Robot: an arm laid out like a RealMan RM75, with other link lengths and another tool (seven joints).
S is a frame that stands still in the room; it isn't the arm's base.
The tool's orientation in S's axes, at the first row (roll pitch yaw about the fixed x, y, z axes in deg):
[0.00 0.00 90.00]
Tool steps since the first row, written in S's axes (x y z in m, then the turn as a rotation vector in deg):
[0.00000 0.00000 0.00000 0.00 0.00 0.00]
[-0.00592 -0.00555 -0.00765 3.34 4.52 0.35]
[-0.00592 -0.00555 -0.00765 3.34 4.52 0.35]
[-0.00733 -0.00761 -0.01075 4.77 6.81 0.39]
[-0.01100 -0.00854 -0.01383 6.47 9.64 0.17]
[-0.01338 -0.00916 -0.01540 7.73 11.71 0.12]
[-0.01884 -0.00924 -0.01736 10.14 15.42 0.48]
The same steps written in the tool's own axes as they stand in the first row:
[0.00000 0.00000 0.00000 0.00 0.00 0.00]
[-0.00555 0.00592 -0.00765 4.52 -3.34 0.35]
[-0.00555 0.00592 -0.00765 4.52 -3.34 0.35]
[-0.00761 0.00733 -0.01075 6.81 -4.77 0.39]
[-0.00854 0.01100 -0.01383 9.64 -6.47 0.17]
[-0.00916 0.01338 -0.01540 11.71 -7.73 0.12]
[-0.00924 0.01884 -0.01736 15.42 -10.14 0.48]

